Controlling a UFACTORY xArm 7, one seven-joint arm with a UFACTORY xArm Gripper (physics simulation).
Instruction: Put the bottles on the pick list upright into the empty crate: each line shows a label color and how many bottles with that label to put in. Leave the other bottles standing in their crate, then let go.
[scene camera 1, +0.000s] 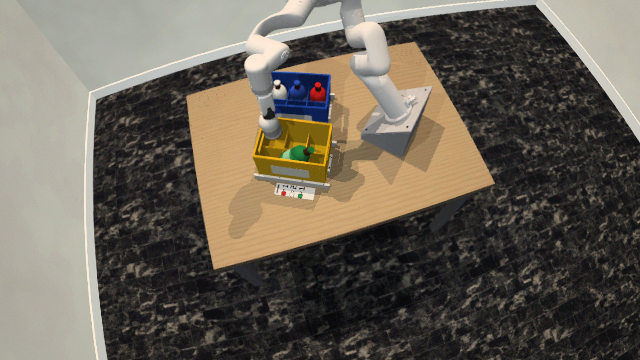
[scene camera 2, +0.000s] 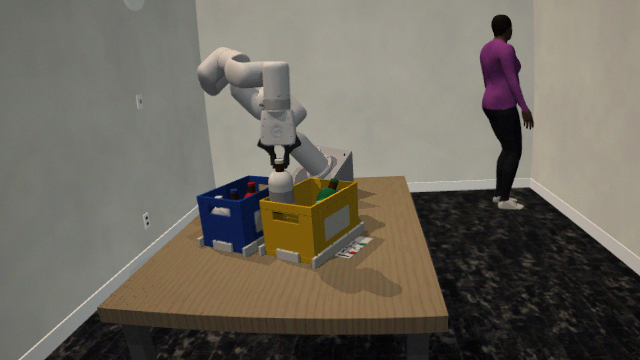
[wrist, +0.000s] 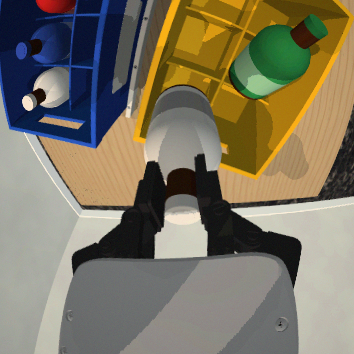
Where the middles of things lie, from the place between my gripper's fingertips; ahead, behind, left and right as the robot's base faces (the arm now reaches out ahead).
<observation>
The green bottle (wrist: 277, 54) lies 5 cm behind my hand, 12 cm to the left of it and 14 cm below it. Also, from my hand: blue bottle (wrist: 50, 42) (17 cm behind, 19 cm to the right, 18 cm below).
</observation>
